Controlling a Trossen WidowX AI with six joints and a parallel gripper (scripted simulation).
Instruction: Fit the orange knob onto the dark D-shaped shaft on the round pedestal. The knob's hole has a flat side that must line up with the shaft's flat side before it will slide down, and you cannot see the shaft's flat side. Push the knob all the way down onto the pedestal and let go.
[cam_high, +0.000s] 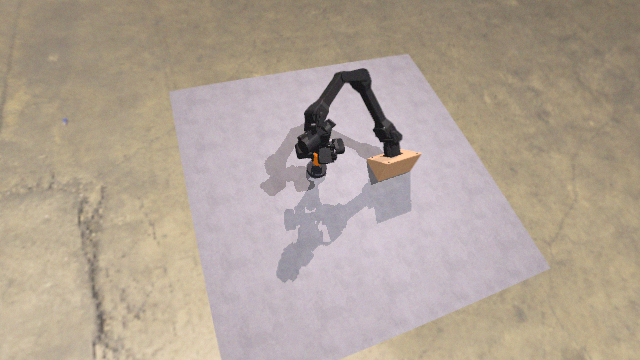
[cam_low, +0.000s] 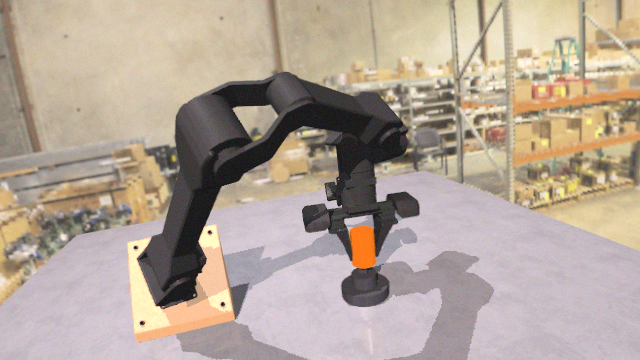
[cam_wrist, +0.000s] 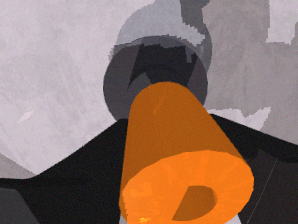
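Now: the orange knob 2 cm above my gripper tip. Also, from my gripper tip: pedestal: 4 cm below.
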